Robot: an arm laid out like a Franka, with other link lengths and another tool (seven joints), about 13 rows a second.
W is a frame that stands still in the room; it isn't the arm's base.
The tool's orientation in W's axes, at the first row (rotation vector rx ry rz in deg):
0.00, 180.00, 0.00
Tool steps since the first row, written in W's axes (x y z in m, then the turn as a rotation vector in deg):
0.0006, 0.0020, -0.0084, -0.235, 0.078, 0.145
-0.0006, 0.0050, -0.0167, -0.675, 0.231, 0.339
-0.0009, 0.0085, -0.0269, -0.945, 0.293, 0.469
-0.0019, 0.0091, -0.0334, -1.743, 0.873, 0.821
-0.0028, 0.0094, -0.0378, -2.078, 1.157, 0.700
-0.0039, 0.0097, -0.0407, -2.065, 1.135, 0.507
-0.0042, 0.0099, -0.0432, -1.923, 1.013, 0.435
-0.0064, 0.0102, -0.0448, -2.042, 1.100, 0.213
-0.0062, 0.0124, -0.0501, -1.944, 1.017, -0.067
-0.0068, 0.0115, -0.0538, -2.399, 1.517, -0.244
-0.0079, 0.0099, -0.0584, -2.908, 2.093, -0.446
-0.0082, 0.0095, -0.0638, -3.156, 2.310, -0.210
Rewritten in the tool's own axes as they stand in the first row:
-0.0006, 0.0020, 0.0084, 0.235, 0.078, -0.145
0.0006, 0.0050, 0.0167, 0.675, 0.231, -0.339
0.0009, 0.0085, 0.0269, 0.945, 0.293, -0.469
0.0019, 0.0091, 0.0334, 1.743, 0.873, -0.821
0.0028, 0.0094, 0.0378, 2.078, 1.157, -0.700
0.0039, 0.0097, 0.0407, 2.065, 1.135, -0.507
0.0042, 0.0099, 0.0432, 1.923, 1.013, -0.435
0.0064, 0.0102, 0.0448, 2.042, 1.100, -0.213
0.0062, 0.0124, 0.0501, 1.944, 1.017, 0.067
0.0068, 0.0115, 0.0538, 2.399, 1.517, 0.244
0.0079, 0.0099, 0.0584, 2.908, 2.093, 0.446
0.0082, 0.0095, 0.0638, 3.156, 2.310, 0.210

